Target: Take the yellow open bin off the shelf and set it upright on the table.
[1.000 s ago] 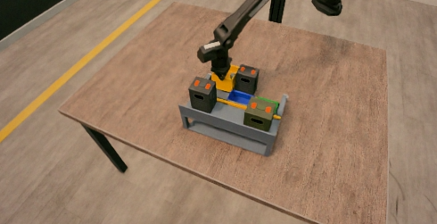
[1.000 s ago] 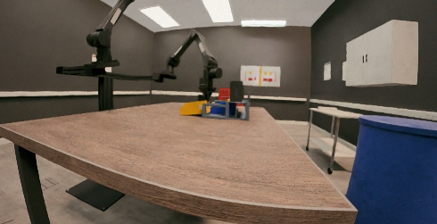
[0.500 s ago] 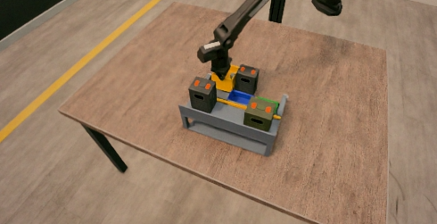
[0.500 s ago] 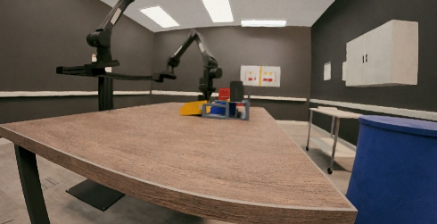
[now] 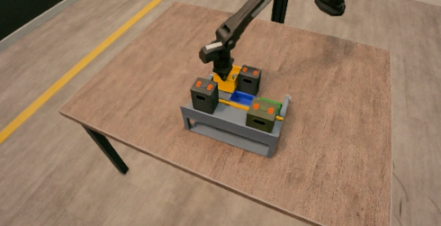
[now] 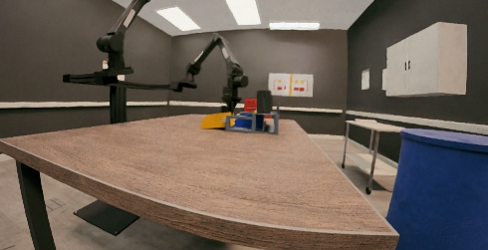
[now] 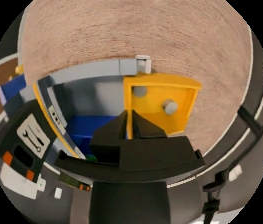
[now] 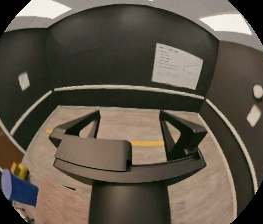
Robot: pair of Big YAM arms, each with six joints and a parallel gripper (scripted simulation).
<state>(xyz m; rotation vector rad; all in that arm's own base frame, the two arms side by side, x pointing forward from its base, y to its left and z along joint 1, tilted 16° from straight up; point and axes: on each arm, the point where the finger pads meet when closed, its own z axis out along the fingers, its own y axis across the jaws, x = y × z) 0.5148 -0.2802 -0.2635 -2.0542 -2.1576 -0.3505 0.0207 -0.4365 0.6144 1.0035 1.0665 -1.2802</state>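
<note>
The yellow open bin is 80 mm behind my left hand, 40 mm below it and 10 mm to the right of it. The rest, counted from my left hand: grey shelf (120 mm to the left, 110 mm ahead, 20 mm below); then dark lidded bin (100 mm to the left, 60 mm behind, 20 mm below).
</note>
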